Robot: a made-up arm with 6 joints.
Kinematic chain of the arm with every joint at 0, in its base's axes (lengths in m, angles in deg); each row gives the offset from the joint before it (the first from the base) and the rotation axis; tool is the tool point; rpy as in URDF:
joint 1: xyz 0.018 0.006 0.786 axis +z
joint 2: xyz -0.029 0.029 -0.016 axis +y
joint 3: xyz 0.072 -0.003 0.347 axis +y
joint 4: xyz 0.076 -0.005 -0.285 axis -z
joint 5: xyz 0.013 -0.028 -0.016 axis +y
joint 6: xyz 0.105 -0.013 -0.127 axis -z
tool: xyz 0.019 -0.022 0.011 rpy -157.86 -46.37 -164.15
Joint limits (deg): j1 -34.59..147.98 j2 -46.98..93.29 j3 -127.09..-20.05 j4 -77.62..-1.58 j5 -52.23..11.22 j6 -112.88..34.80
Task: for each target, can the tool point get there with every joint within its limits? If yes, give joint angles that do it. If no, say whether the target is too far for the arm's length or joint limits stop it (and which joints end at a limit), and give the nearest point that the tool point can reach.
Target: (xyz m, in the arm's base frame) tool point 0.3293 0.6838 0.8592
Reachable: yes | joints 60.95 49.42 -99.62 -32.19 -3.99 -24.32
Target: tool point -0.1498 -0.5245 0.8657
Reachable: no: joint limits stop it (at a limit: joint 1, joint 2, joint 3, joint 4, joint 5) | nearest point -0.1446 -0.1197 1.0736 | short by 0.455 m
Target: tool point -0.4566 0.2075 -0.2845
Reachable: no: too far | nearest point -0.3530 0.1864 0.2022 | short by 0.498 m
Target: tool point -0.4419 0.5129 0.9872
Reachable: yes | joints 128.20 55.09 -113.93 -27.74 -47.30 5.44
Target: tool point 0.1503 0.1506 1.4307
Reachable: yes | joints -18.37 -24.96 -92.86 -68.34 -36.32 -34.98
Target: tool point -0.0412 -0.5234 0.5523
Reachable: no: joint limits stop it (at a limit: joint 1, joint 2, joint 3, joint 4) | nearest point -0.0524 -0.1518 0.4409 | short by 0.388 m
